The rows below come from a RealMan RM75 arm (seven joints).
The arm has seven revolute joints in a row. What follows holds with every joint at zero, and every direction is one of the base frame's.
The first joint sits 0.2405 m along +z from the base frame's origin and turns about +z.
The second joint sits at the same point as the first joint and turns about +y.
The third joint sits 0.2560 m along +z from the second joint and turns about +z.
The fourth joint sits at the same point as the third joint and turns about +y.
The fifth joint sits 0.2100 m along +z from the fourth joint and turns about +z.
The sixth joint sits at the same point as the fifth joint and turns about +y.
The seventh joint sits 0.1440 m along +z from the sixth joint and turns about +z.
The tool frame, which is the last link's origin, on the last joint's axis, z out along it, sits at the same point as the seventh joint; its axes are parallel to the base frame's.
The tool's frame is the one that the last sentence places.
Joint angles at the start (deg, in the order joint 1, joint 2, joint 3, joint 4, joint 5, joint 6, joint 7):
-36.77, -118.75, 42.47, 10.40, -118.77, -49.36, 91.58
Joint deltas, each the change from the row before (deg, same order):
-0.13, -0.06, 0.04, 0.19, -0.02, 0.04, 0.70
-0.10, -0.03, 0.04, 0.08, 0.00, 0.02, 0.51
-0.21, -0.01, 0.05, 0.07, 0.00, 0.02, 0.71
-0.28, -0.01, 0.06, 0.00, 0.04, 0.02, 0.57
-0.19, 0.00, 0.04, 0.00, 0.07, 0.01, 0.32
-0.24, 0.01, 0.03, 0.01, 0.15, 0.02, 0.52
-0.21, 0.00, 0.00, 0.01, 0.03, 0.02, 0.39
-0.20, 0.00, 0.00, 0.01, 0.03, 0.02, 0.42
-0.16, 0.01, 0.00, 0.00, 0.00, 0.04, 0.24
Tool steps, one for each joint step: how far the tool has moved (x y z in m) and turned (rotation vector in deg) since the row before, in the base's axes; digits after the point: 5 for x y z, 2 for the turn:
0.00143, 0.00107, 0.00021, 0.16, 0.70, -0.47
0.00096, 0.00065, -0.00002, 0.07, 0.51, -0.33
0.00167, 0.00125, 0.00009, 0.10, 0.71, -0.51
0.00206, 0.00137, -0.00029, 0.00, 0.58, -0.51
0.00139, 0.00091, -0.00021, -0.03, 0.37, -0.34
0.00172, 0.00117, -0.00021, -0.04, 0.61, -0.48
0.00148, 0.00108, -0.00002, 0.04, 0.39, -0.35
0.00142, 0.00103, -0.00002, 0.05, 0.42, -0.35
0.00102, 0.00085, 0.00007, 0.04, 0.24, -0.21

